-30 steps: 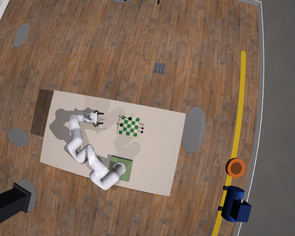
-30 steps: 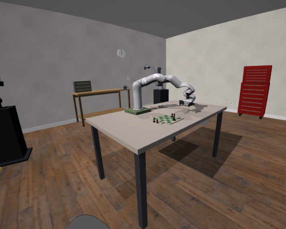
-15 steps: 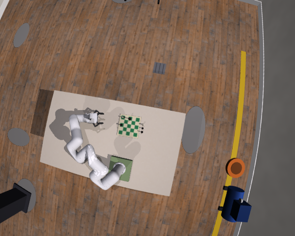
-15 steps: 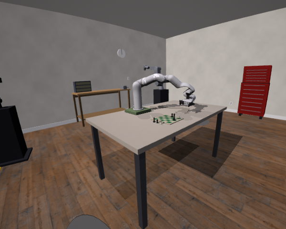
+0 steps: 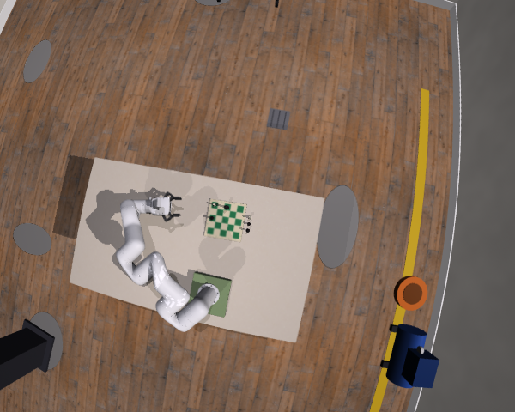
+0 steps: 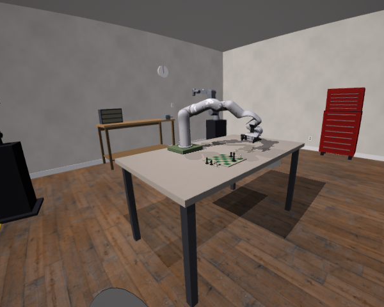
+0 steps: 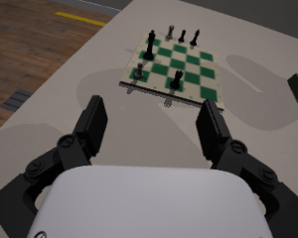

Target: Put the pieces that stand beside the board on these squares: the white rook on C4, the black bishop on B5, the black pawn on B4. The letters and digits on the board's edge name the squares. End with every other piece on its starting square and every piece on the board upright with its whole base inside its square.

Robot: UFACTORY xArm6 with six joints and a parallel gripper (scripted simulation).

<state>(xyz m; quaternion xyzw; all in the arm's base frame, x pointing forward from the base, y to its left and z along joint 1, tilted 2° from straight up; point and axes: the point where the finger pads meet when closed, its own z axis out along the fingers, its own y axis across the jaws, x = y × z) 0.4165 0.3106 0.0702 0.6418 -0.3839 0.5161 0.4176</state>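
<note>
The white rook lies 80 mm ahead of my hand, 380 mm to the right of it and 90 mm below it. From my hand the other things lie so: chessboard: 20 mm ahead, 250 mm to the right, 110 mm below.
</note>
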